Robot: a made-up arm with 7 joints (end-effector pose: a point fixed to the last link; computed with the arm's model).
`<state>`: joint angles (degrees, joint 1 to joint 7).
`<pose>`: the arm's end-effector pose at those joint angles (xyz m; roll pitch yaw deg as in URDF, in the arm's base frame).
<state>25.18 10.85 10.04 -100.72 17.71 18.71 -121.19</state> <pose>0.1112 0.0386 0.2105 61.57 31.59 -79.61</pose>
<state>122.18 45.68 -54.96 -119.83 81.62 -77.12 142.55</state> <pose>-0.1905 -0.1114 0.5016 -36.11 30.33 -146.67</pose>
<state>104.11 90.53 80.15 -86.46 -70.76 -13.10 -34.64</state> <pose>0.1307 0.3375 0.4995 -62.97 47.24 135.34</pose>
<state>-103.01 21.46 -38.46 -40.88 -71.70 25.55 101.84</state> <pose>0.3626 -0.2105 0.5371 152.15 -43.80 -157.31</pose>
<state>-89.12 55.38 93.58 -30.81 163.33 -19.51 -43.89</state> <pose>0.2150 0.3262 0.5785 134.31 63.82 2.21</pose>
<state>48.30 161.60 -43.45 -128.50 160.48 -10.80 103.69</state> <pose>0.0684 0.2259 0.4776 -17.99 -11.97 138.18</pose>
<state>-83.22 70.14 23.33 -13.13 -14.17 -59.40 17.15</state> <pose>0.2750 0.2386 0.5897 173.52 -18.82 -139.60</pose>
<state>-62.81 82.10 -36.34 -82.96 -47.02 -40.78 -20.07</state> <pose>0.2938 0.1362 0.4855 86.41 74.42 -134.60</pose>
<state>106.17 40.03 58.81 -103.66 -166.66 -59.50 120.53</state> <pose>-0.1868 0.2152 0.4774 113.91 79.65 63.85</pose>
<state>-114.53 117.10 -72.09 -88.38 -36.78 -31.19 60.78</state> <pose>0.1951 0.2334 0.5827 105.59 3.94 -101.22</pose>
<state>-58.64 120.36 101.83 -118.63 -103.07 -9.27 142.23</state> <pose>-0.2708 0.0222 0.6464 -132.06 59.78 -87.14</pose>
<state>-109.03 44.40 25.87 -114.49 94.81 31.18 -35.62</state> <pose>-0.0090 -0.0266 0.6966 132.10 10.65 154.95</pose>
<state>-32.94 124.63 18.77 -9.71 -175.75 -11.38 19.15</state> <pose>-0.0856 0.3599 0.7241 -165.12 47.47 117.02</pose>
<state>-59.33 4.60 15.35 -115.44 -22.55 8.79 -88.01</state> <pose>0.1986 -0.0760 0.5732 162.67 -8.43 -70.21</pose>
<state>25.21 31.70 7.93 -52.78 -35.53 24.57 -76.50</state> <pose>-0.0374 0.1755 0.1308 -15.40 58.09 -119.01</pose>
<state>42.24 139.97 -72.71 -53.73 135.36 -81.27 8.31</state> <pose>0.0108 0.3412 0.6356 102.69 -17.94 -68.52</pose>
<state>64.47 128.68 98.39 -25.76 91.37 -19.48 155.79</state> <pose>0.1969 0.2864 0.7362 -175.48 24.60 57.96</pose>
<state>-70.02 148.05 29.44 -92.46 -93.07 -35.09 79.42</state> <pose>-0.1459 0.0765 0.7845 179.85 18.44 -31.31</pose>
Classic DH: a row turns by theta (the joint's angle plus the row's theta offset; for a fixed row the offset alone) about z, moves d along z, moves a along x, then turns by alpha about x. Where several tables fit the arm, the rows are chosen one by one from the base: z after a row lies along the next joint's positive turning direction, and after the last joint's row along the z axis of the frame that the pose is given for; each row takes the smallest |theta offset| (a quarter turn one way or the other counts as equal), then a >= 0, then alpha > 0; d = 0 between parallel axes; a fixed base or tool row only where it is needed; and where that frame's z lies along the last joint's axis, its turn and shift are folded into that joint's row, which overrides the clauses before.
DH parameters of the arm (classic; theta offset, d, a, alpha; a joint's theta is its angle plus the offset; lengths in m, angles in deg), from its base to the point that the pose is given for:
base (fixed): 0 0.4732 -0.016 -70
joint 1: -90 -0.0134 0.0334 -90
joint 2: 70 -0.043 0.009 90
joint 3: 90 -0.222 0.033 -90
joint 4: 0 -0.055 -0.019 90
joint 5: 0 -0.194 -0.013 -90
joint 6: 0 -0.008 0.021 90
joint 7: -89.03 0.0469 0.0237 -10.78
tool (fixed): 87.88 -0.0824 0 0

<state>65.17 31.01 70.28 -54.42 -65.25 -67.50 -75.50</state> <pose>-0.2377 0.2629 0.3547 -1.94 55.75 -140.44</pose>
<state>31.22 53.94 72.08 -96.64 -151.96 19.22 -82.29</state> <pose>0.0509 0.2713 0.5291 -145.53 -30.21 140.43</pose>
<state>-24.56 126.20 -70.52 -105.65 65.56 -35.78 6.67</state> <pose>0.0379 0.2399 0.3919 48.87 -44.35 -63.90</pose>
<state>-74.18 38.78 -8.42 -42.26 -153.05 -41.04 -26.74</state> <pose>0.3756 0.0501 0.4902 -83.23 53.63 95.17</pose>
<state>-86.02 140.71 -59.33 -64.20 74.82 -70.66 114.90</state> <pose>-0.0466 0.2949 0.6112 161.37 -32.25 133.31</pose>
